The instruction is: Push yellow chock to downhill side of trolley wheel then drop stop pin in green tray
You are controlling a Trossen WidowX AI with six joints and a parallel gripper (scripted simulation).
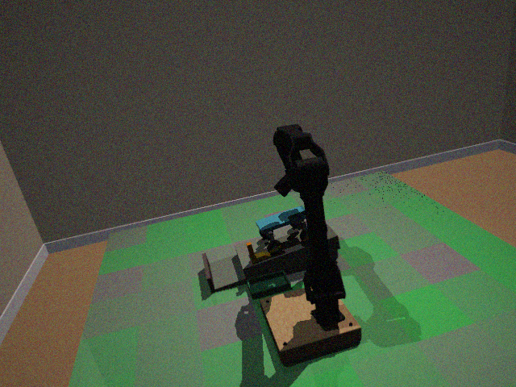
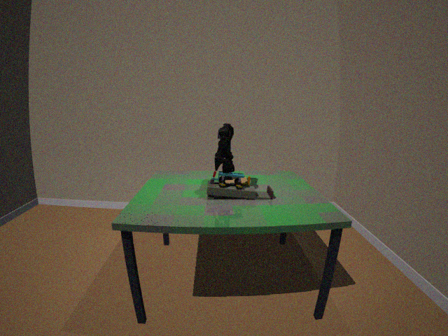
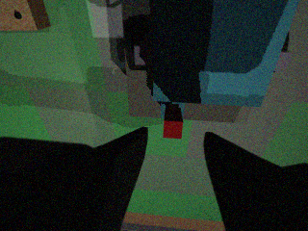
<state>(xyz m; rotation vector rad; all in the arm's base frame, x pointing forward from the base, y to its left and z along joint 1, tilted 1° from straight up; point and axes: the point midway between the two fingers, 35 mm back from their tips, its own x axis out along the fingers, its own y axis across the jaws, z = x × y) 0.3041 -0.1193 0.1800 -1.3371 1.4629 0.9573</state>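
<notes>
The red-headed stop pin is 50 mm below my gripper tip and 10 mm to the right of it. The rest, counted from my gripper tip: trolley: 90 mm to the left, 70 mm below, 30 mm ahead; then grey ramp: 130 mm below, 100 mm to the left, 30 mm ahead; then yellow chock: 200 mm to the left, 90 mm below, 10 mm behind.
</notes>
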